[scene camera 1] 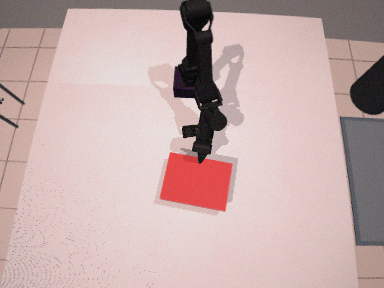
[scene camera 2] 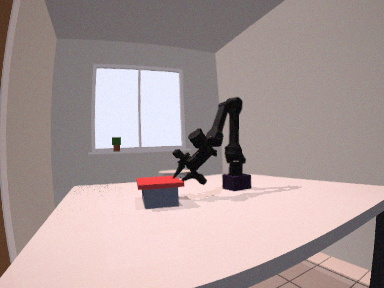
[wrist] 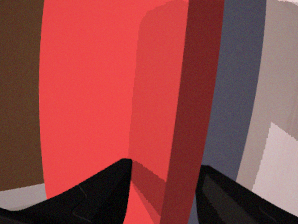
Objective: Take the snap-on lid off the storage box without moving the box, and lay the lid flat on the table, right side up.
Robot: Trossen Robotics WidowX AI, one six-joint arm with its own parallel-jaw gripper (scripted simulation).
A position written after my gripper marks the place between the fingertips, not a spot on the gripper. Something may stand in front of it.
I see my gripper [scene camera 1: 200, 161] and a lid [scene camera 1: 206, 185].
The lid shows as well in the wrist view [wrist: 139, 86]. My gripper is seen too in the wrist view [wrist: 164, 172].
